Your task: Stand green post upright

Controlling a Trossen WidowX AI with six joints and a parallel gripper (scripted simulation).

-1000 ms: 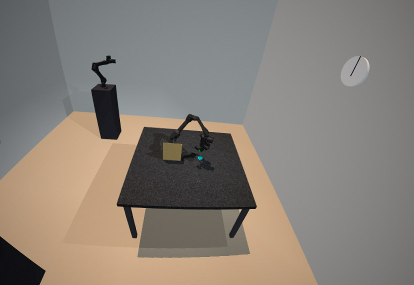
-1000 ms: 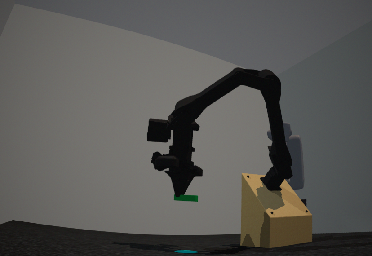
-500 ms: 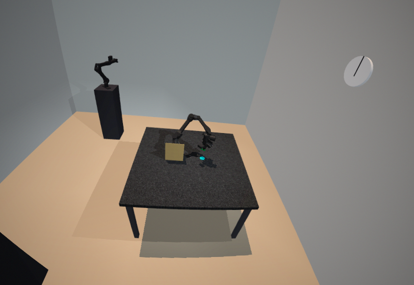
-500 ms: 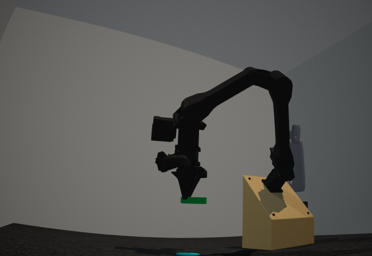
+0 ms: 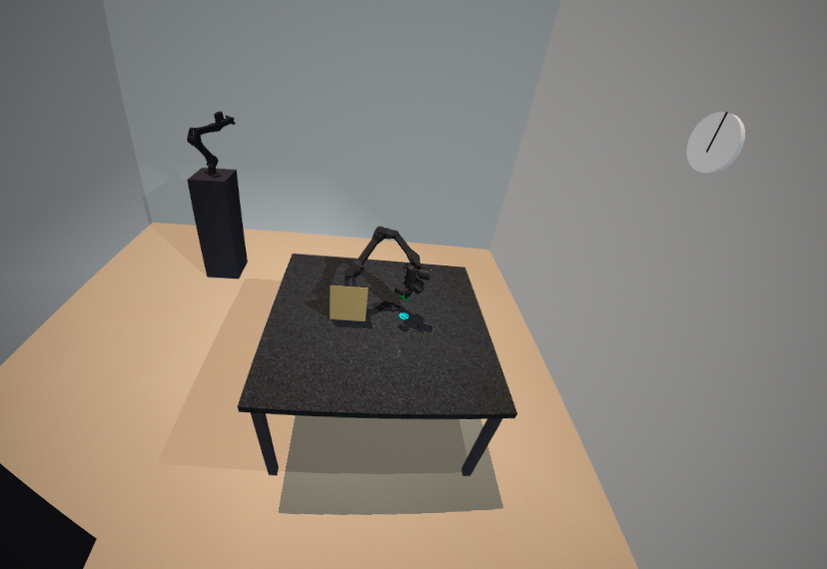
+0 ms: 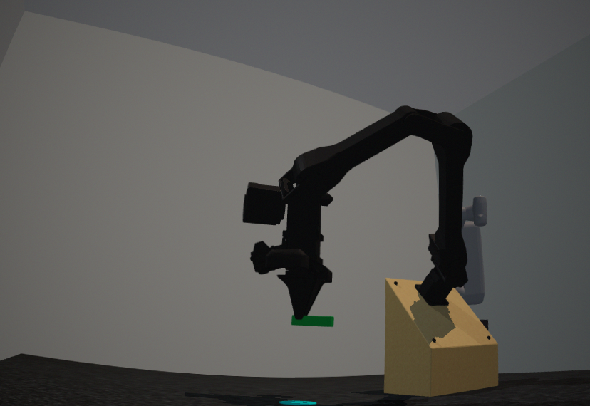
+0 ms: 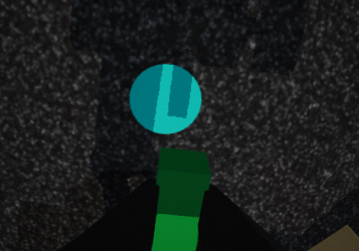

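Right now the cyan circle is 140 mm below my gripper tip. Also, from my gripper tip: green post 20 mm to the left, 10 mm behind.
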